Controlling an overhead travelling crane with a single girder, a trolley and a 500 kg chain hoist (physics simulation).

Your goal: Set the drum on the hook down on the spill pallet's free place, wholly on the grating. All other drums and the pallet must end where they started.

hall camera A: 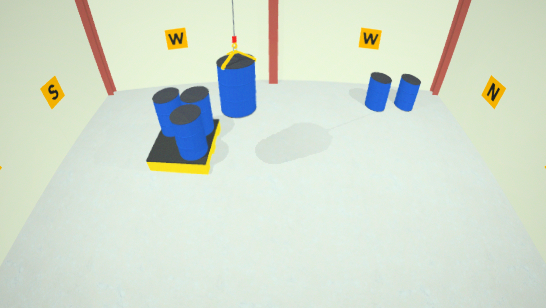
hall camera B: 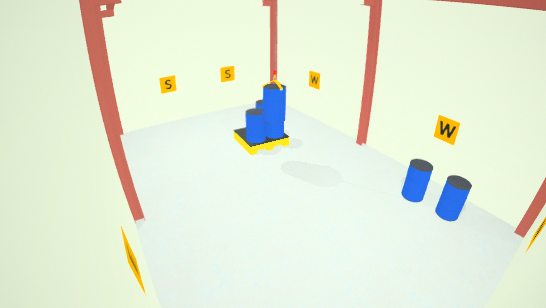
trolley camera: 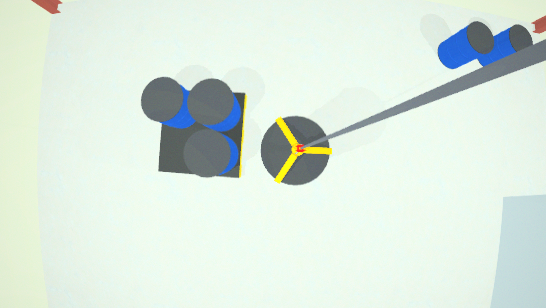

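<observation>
A blue drum (hall camera A: pixel 237 92) (hall camera B: pixel 274 104) (trolley camera: pixel 312 167) hangs upright, well above the floor, from the yellow three-armed gripper (hall camera A: pixel 236 59) (hall camera B: pixel 274 85) (trolley camera: pixel 296 150), which is shut on its top rim. The yellow spill pallet (hall camera A: pixel 177 167) (hall camera B: pixel 244 142) (trolley camera: pixel 172 157) with dark grating carries three upright drums: one (hall camera A: pixel 166 115) (trolley camera: pixel 162 99), a second (hall camera A: pixel 204 110) (trolley camera: pixel 210 101) and a third (hall camera A: pixel 191 137) (hall camera B: pixel 255 127) (trolley camera: pixel 206 153). Bare grating shows at the pallet's lower left in the trolley view. There the hanging drum is right of the pallet, apart from it. In hall camera B it partly hides a pallet drum.
Two more blue drums stand on the floor near the W wall, one (hall camera A: pixel 378 92) (hall camera B: pixel 417 181) (trolley camera: pixel 457 47) beside the other (hall camera A: pixel 407 93) (hall camera B: pixel 453 199) (trolley camera: pixel 500 47). Red columns (hall camera A: pixel 273 40) (hall camera B: pixel 370 75) stand along the walls. The hanging drum's shadow lies on the floor right of the pallet.
</observation>
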